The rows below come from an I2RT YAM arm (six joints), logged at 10 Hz.
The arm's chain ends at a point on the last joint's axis. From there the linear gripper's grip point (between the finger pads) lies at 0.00 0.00 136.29 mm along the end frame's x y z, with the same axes.
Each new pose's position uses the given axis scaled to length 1; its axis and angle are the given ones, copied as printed.
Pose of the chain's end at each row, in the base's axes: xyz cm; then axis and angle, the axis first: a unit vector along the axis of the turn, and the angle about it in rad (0 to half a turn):
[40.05 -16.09 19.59 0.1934 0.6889 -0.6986 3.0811]
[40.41 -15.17 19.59 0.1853 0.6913 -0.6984 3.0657]
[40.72 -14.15 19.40 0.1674 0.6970 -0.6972 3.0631]
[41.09 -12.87 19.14 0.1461 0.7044 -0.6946 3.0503]
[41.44 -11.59 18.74 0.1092 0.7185 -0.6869 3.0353]
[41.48 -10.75 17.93 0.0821 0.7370 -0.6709 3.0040]
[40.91 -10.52 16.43 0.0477 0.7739 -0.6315 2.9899]
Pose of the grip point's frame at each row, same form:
[36.94 -29.36 19.28 0.1934 0.6889 -0.6986 3.0811]
[37.60 -28.50 19.28 0.1853 0.6913 -0.6984 3.0657]
[38.29 -27.56 19.04 0.1674 0.6970 -0.6972 3.0631]
[39.20 -26.36 18.69 0.1461 0.7044 -0.6946 3.0503]
[40.44 -25.16 18.01 0.1092 0.7185 -0.6869 3.0353]
[41.36 -24.32 16.64 0.0821 0.7370 -0.6709 3.0040]
[41.69 -23.86 13.77 0.0477 0.7739 -0.6315 2.9899]

